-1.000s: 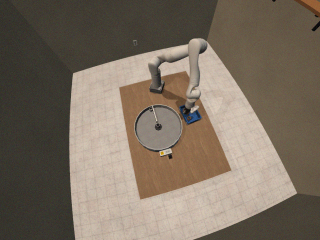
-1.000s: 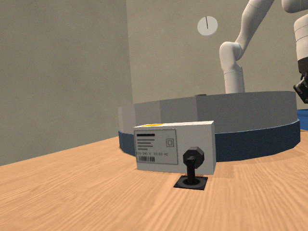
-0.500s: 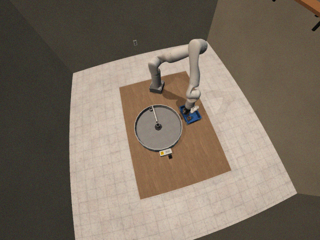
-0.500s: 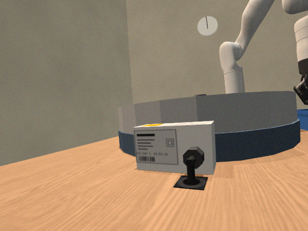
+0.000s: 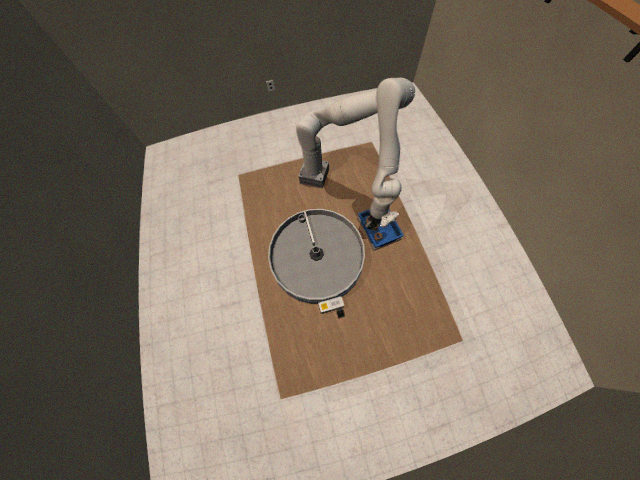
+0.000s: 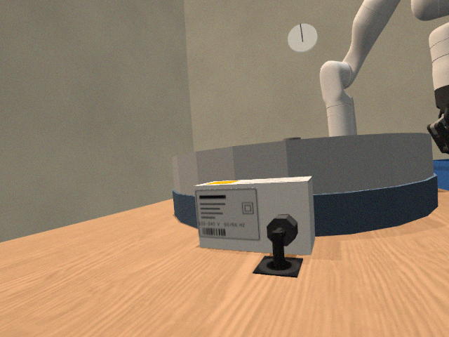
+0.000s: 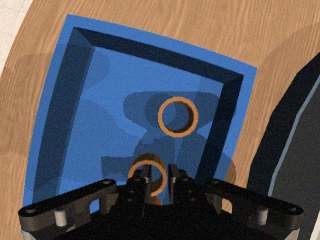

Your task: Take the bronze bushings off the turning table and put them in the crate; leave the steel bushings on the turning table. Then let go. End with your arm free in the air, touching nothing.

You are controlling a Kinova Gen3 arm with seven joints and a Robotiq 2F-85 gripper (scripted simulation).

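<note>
The blue crate is 1 cm ahead of my hand, 3 cm to the left of it and 1 cm below it. Round my hand: turning table (4 cm ahead, 31 cm to the right, 1 cm above).
</note>
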